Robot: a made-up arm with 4 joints.
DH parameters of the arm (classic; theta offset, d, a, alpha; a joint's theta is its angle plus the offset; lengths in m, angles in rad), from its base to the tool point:
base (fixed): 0 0.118 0 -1.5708
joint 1: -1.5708 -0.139 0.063 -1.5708
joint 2: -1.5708 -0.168 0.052 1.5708
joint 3: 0 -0.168 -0.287 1.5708
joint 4: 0 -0.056 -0.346 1.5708
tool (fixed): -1.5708 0.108 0 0
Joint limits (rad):
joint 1: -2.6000..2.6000
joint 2: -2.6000..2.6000
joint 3: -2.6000..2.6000
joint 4: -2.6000..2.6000
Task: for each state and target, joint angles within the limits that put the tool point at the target. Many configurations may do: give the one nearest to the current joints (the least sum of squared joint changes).
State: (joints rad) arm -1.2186 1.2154 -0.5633 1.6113
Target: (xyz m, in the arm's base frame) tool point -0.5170 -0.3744 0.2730
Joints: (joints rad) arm -1.3242 0.3094 -0.7284 1.4379
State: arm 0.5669 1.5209 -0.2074 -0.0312
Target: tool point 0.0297 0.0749 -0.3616
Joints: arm 0.1204 2.2695 -0.3161 -0.2675
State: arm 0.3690 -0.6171 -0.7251 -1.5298
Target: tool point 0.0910 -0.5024 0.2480
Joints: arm 0.2774 -0.6727 -0.3877 -1.4236
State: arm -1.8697 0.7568 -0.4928 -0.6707
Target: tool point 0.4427 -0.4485 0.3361
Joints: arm -2.3379 1.2834 0.0588 -0.3641
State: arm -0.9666 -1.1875 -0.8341 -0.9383
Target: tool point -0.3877 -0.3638 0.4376
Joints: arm -1.1362 -1.0955 -0.4141 -0.8040
